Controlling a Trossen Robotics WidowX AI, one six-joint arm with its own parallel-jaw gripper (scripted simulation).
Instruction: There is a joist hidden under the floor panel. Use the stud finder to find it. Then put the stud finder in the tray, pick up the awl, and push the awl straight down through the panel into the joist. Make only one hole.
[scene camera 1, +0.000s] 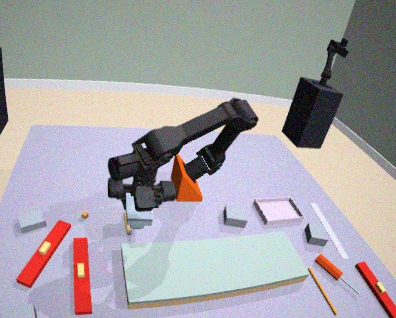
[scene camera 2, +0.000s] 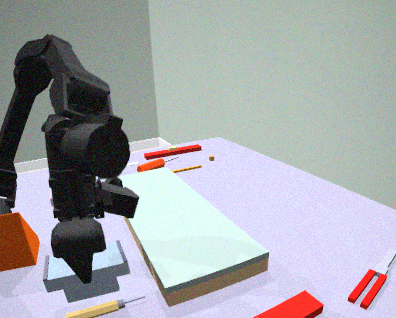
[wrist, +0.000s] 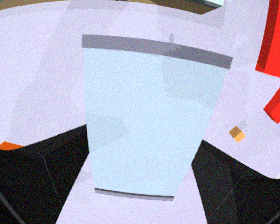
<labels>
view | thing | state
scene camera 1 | my gripper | -
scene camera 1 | tray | -
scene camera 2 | my gripper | -
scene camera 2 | stud finder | -
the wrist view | my gripper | -
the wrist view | stud finder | -
</labels>
